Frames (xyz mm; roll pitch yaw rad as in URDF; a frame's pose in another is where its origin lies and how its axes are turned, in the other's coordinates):
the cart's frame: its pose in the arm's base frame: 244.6 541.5 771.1 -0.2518 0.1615 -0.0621
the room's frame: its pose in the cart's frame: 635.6 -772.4 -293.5 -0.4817 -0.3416 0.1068
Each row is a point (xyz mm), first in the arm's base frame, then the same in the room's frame.
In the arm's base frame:
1: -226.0 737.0 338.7
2: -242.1 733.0 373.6
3: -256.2 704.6 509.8
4: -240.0 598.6 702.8
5: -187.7 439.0 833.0
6: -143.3 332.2 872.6
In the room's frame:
1: -920.9 955.1 684.9
2: -932.2 929.4 711.5
3: -929.7 819.5 798.0
4: -898.6 613.8 871.8
5: -847.5 408.0 857.8
6: -811.0 301.1 811.1

